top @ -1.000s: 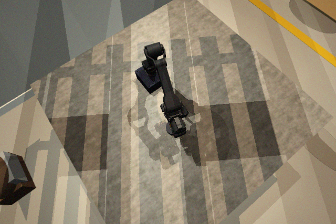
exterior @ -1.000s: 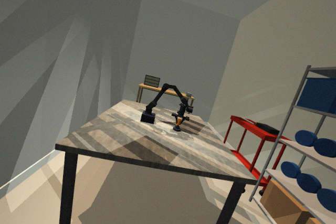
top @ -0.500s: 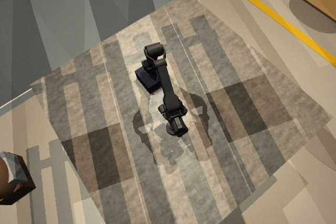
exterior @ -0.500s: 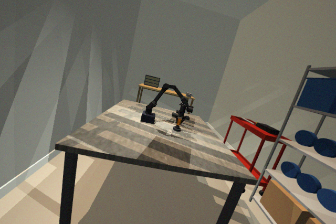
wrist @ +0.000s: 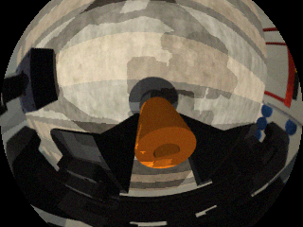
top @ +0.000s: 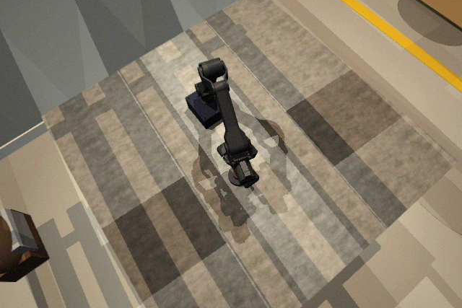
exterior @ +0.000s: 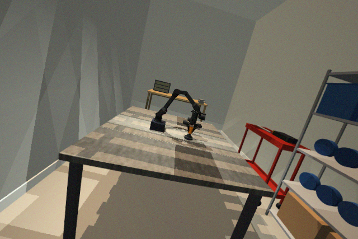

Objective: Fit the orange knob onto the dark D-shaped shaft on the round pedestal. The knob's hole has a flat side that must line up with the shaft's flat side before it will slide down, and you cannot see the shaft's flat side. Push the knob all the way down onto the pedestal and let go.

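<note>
Now: the orange knob 2 cm above my gripper tip. Also, from my gripper tip: round pedestal: 4 cm below.
</note>
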